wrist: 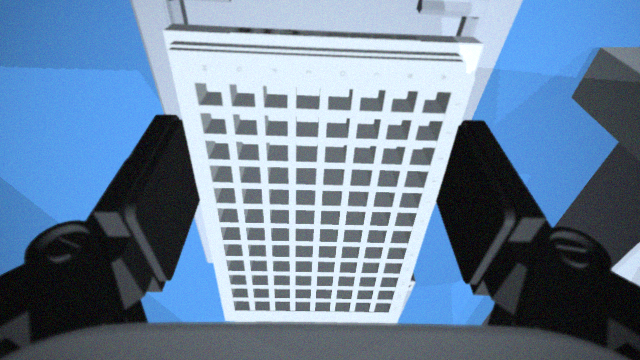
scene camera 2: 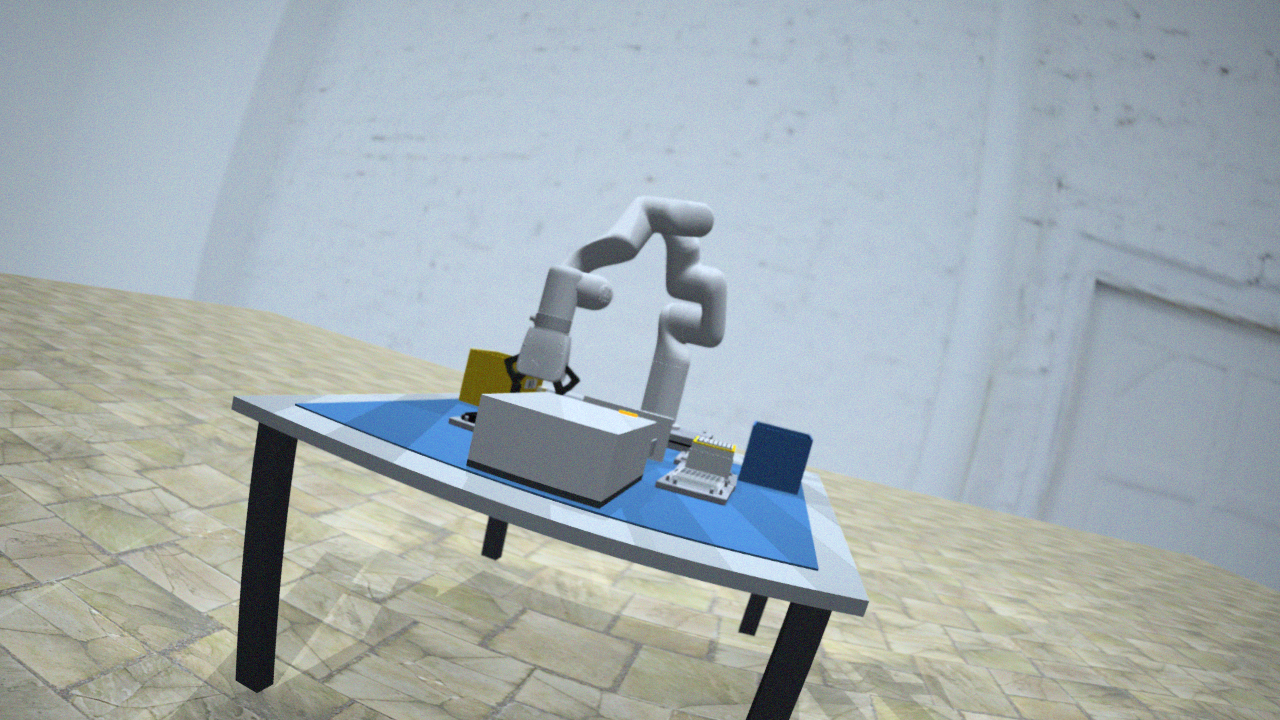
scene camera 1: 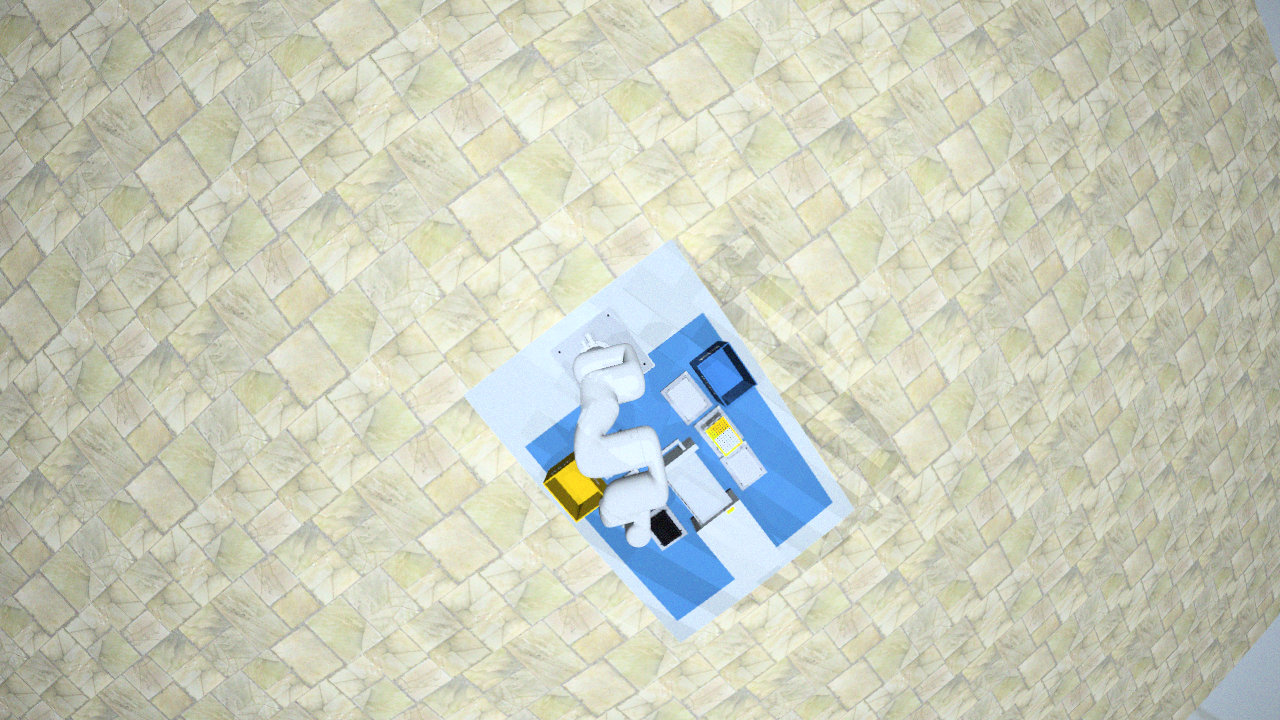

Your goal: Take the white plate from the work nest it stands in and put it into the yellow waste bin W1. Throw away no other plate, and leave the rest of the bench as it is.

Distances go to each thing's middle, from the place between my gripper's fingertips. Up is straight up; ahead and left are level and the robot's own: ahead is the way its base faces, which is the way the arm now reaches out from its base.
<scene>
I see the yellow-and-white rack [scene camera 2: 709, 456] 38 cm to the left of my hand and 3 cm behind it.
</scene>
